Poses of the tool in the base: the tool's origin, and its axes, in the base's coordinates. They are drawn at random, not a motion.
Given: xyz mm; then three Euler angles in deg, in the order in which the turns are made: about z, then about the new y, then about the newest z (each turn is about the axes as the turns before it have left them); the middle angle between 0 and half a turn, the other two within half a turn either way.
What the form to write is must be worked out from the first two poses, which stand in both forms.
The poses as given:
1: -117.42 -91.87 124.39 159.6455 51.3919 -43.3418
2: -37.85 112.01 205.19 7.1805 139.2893 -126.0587
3: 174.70 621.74 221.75 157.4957 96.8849 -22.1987
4: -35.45 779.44 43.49 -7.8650 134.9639 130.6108
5: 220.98 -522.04 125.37 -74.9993 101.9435 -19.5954
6: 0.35 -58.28 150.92 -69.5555 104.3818 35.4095
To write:
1: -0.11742 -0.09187 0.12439 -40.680 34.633 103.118
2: -0.03785 0.11201 0.20519 -145.177 -22.577 -53.925
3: 0.17470 0.62174 0.22175 -107.723 66.810 51.125
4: -0.03545 0.77944 0.04349 142.761 -27.423 50.923
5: 0.22098 -0.52204 0.12537 -122.240 67.174 164.830
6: 0.00035 -0.05828 0.15092 113.872 52.138 39.703
